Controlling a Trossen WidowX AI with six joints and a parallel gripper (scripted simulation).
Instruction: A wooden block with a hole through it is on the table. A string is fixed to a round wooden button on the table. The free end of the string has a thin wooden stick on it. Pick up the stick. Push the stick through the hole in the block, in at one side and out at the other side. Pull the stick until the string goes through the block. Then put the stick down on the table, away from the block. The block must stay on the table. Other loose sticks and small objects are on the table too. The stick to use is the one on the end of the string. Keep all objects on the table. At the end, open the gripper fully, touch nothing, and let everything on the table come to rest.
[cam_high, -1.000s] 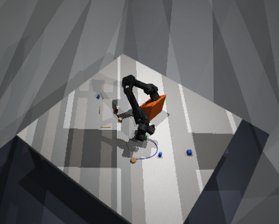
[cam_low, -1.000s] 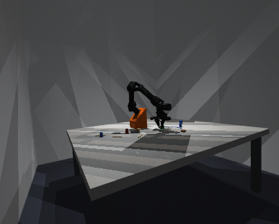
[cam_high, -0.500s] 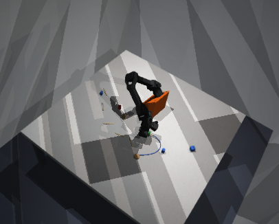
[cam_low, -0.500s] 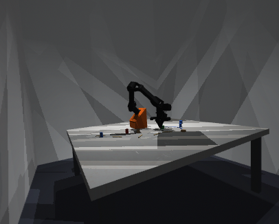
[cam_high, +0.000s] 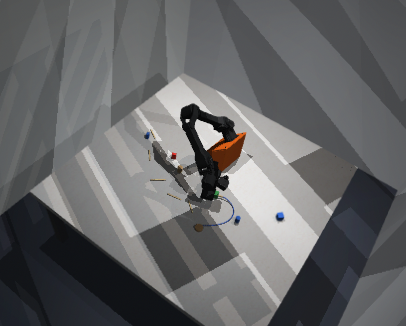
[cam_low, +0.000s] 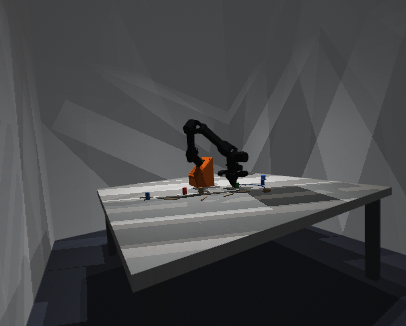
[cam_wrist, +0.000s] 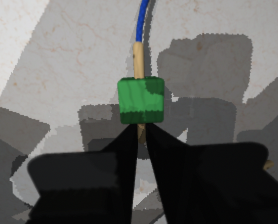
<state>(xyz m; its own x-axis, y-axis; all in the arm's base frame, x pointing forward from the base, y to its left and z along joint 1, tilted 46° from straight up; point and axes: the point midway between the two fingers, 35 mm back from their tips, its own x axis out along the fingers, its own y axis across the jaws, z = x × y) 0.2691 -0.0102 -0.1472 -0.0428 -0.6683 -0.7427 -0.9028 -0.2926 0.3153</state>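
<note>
Now: gripper tip 20 mm to the right of the green block, 10 mm below it and 10 mm past it. Round my gripper tip: blue cylinder: 200 mm to the left, 30 mm ahead, 10 mm above; round wooden button: 190 mm ahead, 90 mm to the left; thin wooden stick: 40 mm to the left, 20 mm behind, 10 mm above.
</note>
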